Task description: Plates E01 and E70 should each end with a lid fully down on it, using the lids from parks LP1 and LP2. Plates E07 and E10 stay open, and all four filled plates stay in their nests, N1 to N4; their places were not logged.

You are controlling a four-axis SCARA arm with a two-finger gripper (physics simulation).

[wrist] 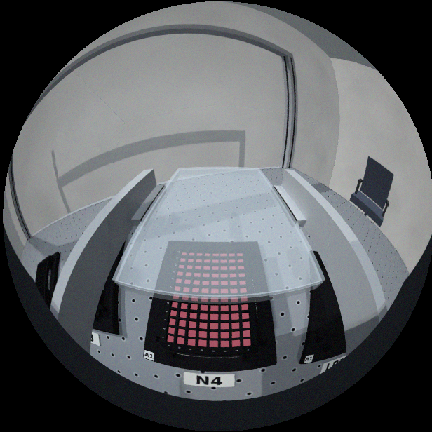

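Note:
My gripper (218, 176) is shut on a clear lid (220, 230), with a finger at each side edge. The lid is level and held in the air above and partly across the view of nest N4 (152, 335). A plate with rows of pink-red wells (214, 326) sits in N4, seen partly through the lid and partly below its near edge. The lid is apart from this plate. No plate code is readable. The label N4 (209, 380) lies in front of the nest.
To the right is a black park (327, 325) with an A1 tag and a label starting LP, cut off. To the left is a black nest (106, 312) whose partly hidden label ends in 3. Another black item (46, 275) is at the far left. A chair (377, 182) stands beyond the table.

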